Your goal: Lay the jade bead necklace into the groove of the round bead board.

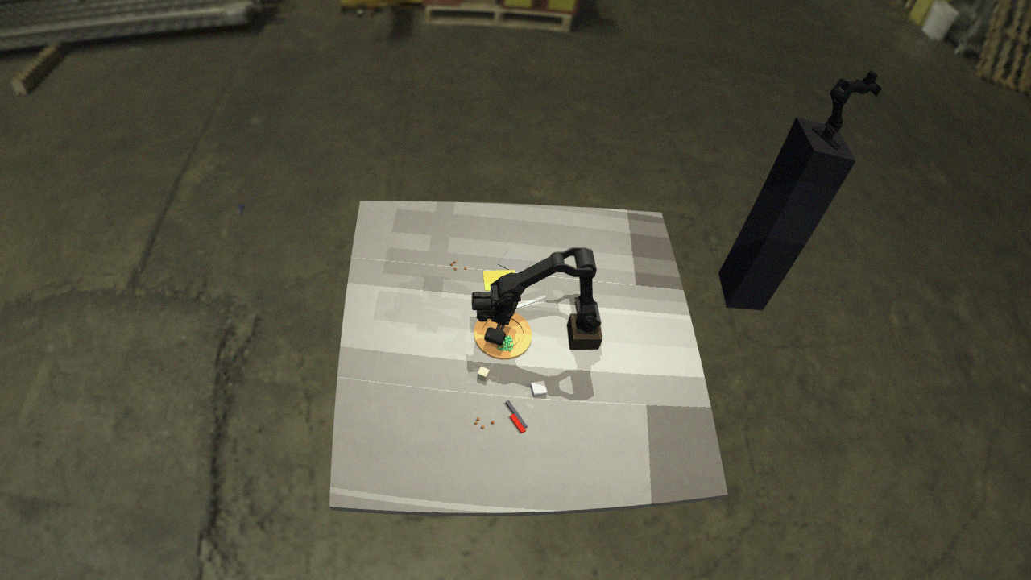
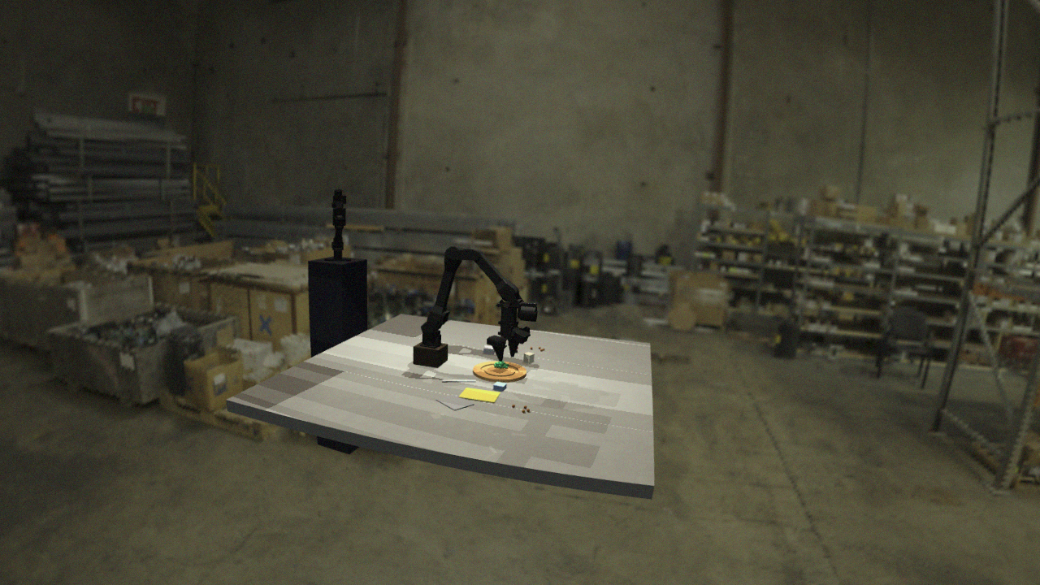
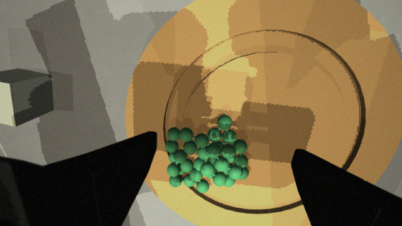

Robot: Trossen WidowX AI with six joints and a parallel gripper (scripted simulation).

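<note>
Now: the cream cube 150 mm to the left of my gripper tip, 50 mm ahead of it and 30 mm below it. The rest, counted from my gripper tip: yellow pad (260 mm to the right, 50 mm below); then white strip (180 mm to the right, 120 mm behind, 50 mm below); then blue block (180 mm to the right, 40 mm below, 40 mm ahead).
</note>
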